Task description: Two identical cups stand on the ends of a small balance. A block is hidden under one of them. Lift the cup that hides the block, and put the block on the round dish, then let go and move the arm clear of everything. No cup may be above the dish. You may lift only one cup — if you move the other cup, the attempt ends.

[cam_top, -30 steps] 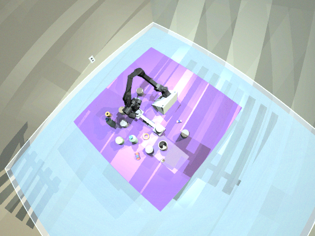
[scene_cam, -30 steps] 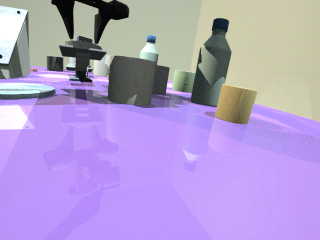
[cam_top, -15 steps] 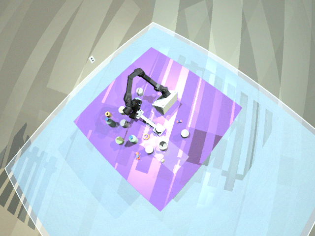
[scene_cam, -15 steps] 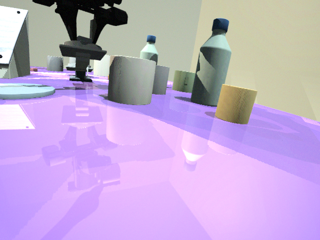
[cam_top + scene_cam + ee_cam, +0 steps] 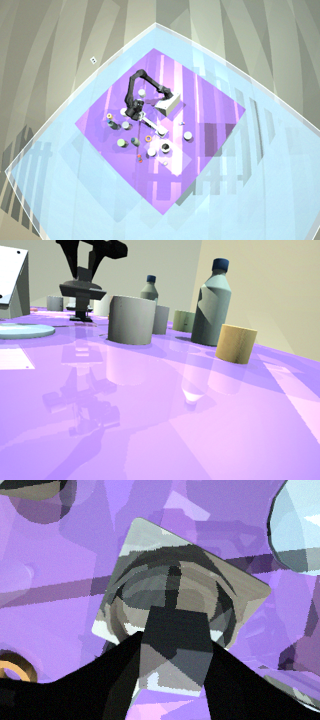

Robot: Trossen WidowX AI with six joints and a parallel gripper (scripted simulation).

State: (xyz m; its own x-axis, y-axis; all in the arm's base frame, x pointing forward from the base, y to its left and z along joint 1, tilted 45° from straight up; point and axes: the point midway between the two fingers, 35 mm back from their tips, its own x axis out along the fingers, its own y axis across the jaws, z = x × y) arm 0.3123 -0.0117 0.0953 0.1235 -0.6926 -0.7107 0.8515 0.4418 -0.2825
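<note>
My gripper tip is now 14 cm to the left of the pale blue round dish, 10 cm above it and 7 cm past it. Round my gripper tip: small balance (12 cm to the left, 8 cm below, 2 cm behind); pale block (1 cm above); tan cylinder (24 cm ahead, 22 cm to the right, 8 cm below).
</note>
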